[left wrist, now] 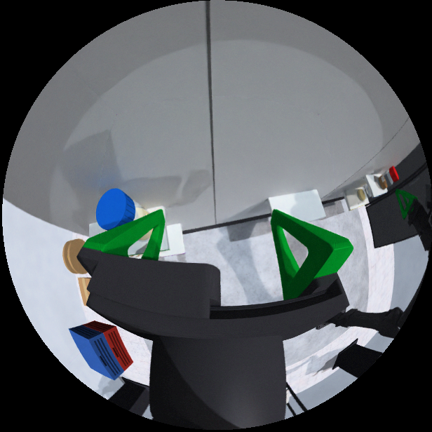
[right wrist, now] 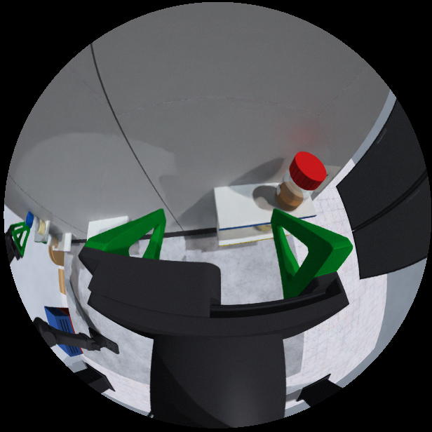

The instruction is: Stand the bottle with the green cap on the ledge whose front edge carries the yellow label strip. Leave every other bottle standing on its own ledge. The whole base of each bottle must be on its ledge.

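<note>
The green-capped bottle does not show in either view. In the right wrist view, the yellow label strip (right wrist: 240,243) runs along the front edge of a low white ledge, under a white ledge (right wrist: 240,205) with a blue strip. A pale round thing (right wrist: 263,228) shows partly on the lower ledge. A red-capped bottle (right wrist: 290,195) (left wrist: 394,174) stands on the blue-strip ledge. A blue-capped bottle (left wrist: 115,209) is behind my left gripper's left finger, over white ledges (left wrist: 176,239). My left gripper (left wrist: 217,215) is open and empty. My right gripper (right wrist: 218,214) is open and empty, in front of the red-capped bottle's ledges.
A grey panel (left wrist: 260,125) (right wrist: 200,135) rises behind the ledges. A white block (left wrist: 297,204) (right wrist: 107,226) sits against it in the middle. At the left are a round wooden thing (left wrist: 74,256), a wooden block (left wrist: 84,290) and a blue and red box (left wrist: 97,352). Dark panels (right wrist: 390,200) stand at the right.
</note>
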